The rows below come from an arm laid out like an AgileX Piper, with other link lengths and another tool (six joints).
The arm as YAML. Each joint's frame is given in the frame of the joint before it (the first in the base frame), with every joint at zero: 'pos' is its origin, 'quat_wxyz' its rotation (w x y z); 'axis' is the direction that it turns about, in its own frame. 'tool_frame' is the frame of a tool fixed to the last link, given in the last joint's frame.
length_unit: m
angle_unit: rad
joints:
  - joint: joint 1
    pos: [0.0, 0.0, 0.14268]
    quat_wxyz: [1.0, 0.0, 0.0, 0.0]
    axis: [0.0, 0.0, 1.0]
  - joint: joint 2
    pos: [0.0, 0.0, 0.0]
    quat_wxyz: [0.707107, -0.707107, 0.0, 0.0]
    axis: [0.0, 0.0, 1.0]
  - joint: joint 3
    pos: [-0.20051, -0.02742, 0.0]
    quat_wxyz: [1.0, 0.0, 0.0, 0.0]
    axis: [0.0, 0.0, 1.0]
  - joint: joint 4
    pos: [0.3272, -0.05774, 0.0]
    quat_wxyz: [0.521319, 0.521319, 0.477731, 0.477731]
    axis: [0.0, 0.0, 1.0]
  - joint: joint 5
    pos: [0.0, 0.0, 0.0]
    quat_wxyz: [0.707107, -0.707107, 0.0, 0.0]
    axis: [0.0, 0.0, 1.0]
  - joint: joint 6
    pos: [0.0, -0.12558, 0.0]
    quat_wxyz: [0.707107, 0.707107, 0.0, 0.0]
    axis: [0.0, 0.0, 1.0]
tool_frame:
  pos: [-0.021, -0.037, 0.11]
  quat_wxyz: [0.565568, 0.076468, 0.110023, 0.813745]
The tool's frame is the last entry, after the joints.
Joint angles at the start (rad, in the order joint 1, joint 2, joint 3, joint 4, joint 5, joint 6):
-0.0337, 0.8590, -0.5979, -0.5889, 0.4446, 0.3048
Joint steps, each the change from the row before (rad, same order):
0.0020, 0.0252, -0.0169, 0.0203, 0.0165, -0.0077
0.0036, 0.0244, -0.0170, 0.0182, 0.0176, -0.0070
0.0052, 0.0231, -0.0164, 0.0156, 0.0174, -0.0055
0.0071, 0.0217, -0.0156, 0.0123, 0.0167, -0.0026
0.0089, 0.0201, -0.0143, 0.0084, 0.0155, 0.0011
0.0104, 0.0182, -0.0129, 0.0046, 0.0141, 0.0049
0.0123, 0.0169, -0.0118, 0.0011, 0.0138, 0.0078
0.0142, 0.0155, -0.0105, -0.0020, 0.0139, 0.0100
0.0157, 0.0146, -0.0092, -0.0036, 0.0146, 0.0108
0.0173, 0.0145, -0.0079, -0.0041, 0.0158, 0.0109
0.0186, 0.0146, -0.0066, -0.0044, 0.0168, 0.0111
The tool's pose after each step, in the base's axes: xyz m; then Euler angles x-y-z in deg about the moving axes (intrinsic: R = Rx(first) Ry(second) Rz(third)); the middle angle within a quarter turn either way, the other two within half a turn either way. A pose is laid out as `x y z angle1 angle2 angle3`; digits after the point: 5 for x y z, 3 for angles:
0.42274 -0.10042 0.18673 163.585 39.807 -66.861
0.42392 -0.09962 0.18111 164.303 38.422 -66.979
0.42506 -0.09816 0.17589 164.982 37.115 -67.169
0.42623 -0.09599 0.17113 165.626 35.922 -67.405
0.42739 -0.09321 0.16678 166.216 34.857 -67.661
0.42851 -0.08997 0.16298 166.740 33.941 -67.904
0.42956 -0.08619 0.15945 167.192 33.100 -68.180
0.43043 -0.08189 0.15609 167.565 32.303 -68.505
0.43100 -0.07717 0.15252 167.881 31.475 -68.890
0.43117 -0.07196 0.14827 168.170 30.540 -69.355
0.43090 -0.06638 0.14328 168.424 29.495 -69.877

